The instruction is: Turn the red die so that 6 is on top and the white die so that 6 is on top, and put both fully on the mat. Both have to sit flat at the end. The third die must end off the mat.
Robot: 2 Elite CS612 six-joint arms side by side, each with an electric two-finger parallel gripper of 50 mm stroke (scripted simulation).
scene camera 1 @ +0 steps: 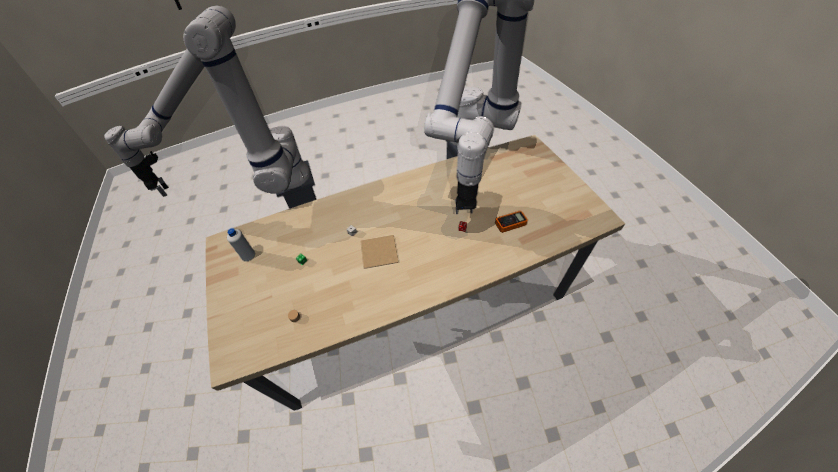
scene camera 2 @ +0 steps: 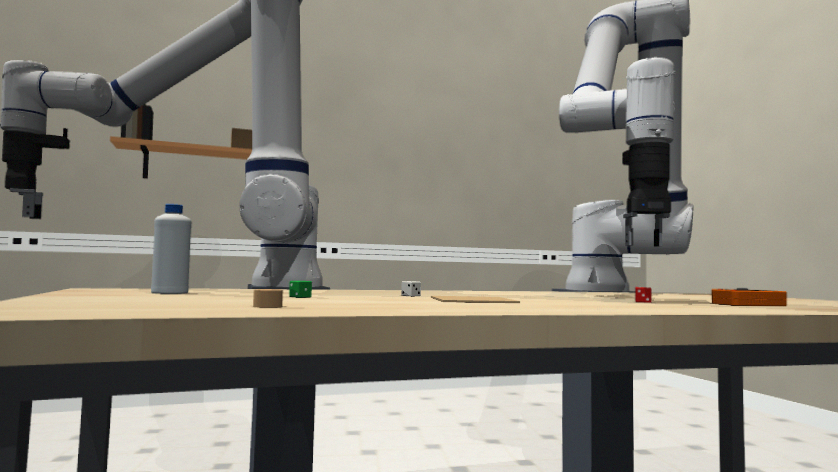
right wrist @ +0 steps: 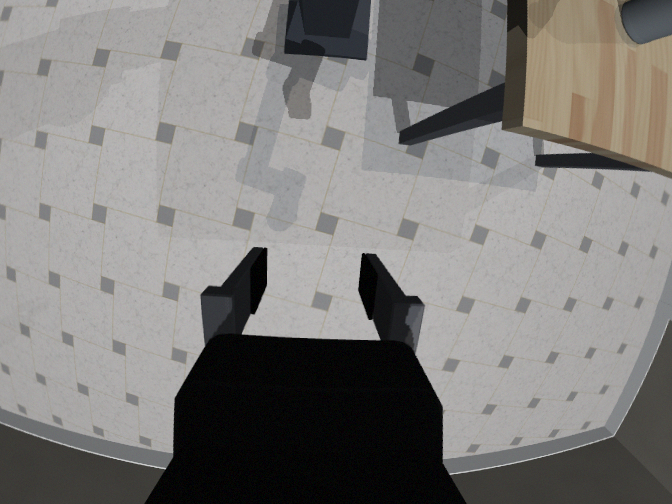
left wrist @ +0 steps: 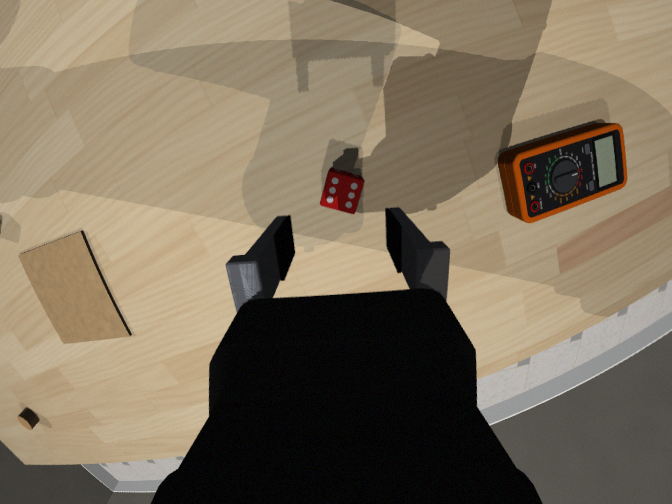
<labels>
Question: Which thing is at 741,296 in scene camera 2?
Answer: An orange multimeter.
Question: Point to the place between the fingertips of the left gripper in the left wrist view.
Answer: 339,231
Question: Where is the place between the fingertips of the right gripper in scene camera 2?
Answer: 31,217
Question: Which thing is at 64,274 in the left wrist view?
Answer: A brown mat.
</labels>
